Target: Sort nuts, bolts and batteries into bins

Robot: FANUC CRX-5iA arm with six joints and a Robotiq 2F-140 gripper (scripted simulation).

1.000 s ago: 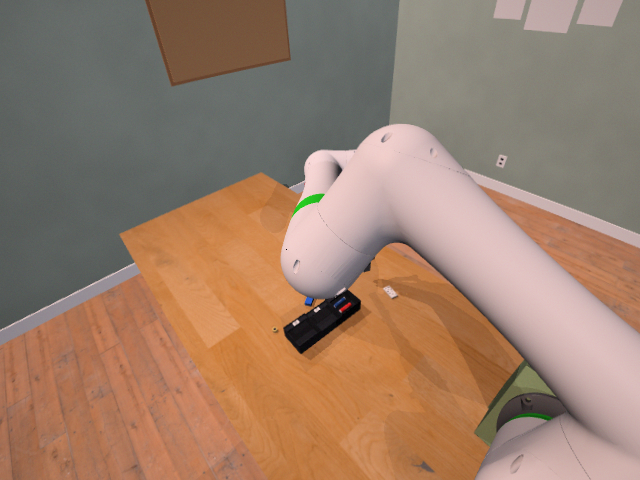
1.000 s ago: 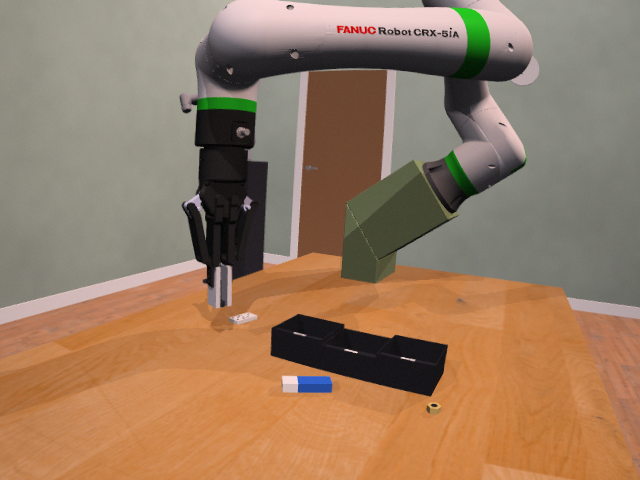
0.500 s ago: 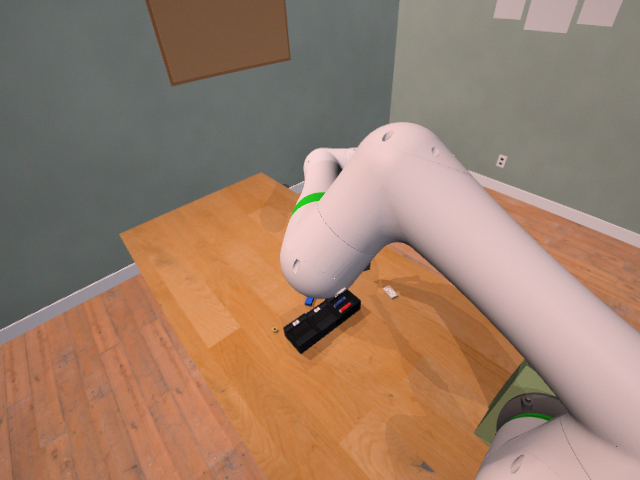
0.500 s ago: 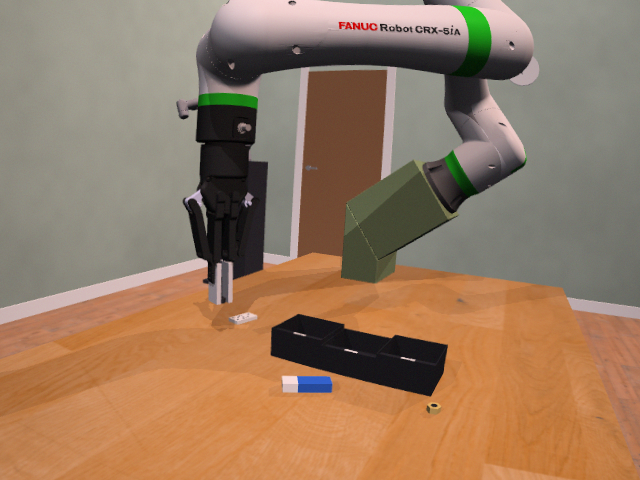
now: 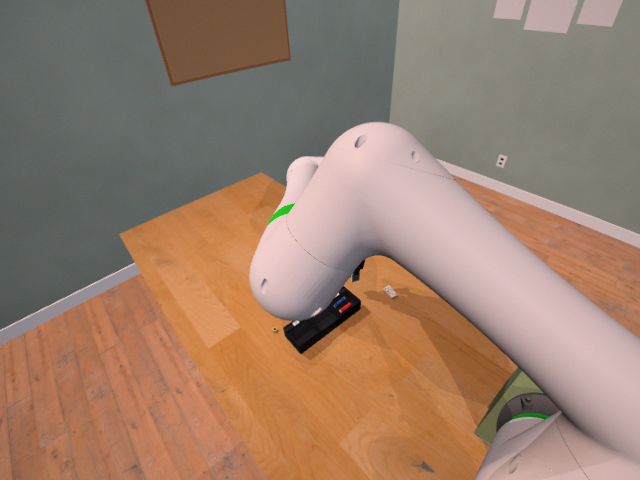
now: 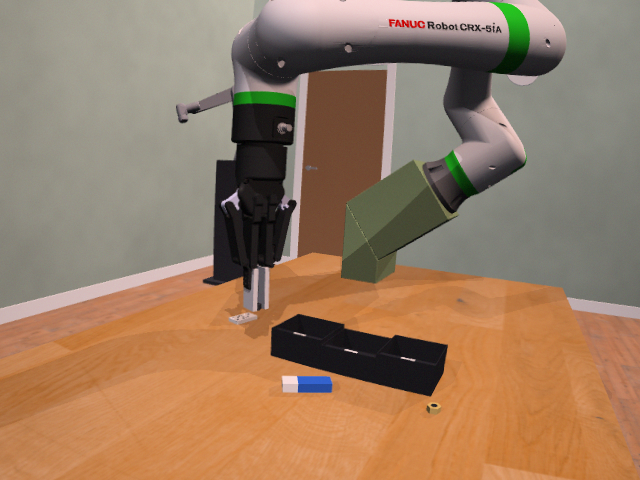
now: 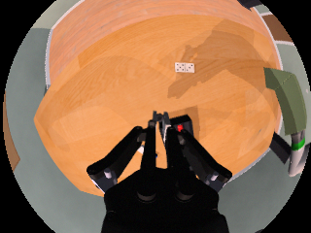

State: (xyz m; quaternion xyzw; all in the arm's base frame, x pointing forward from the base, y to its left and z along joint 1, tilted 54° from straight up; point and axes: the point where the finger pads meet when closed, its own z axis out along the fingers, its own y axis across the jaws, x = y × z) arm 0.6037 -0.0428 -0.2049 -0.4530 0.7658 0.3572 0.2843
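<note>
My hand is 7 cm short of the brass nut, 30 cm to the right of it and 10 cm above it. The rest, counted from my hand: blue battery: 1 cm behind, 8 cm to the left, 9 cm below; then black nut: 3 cm below; then red battery: 4 cm behind, 8 cm to the left, 9 cm below.
</note>
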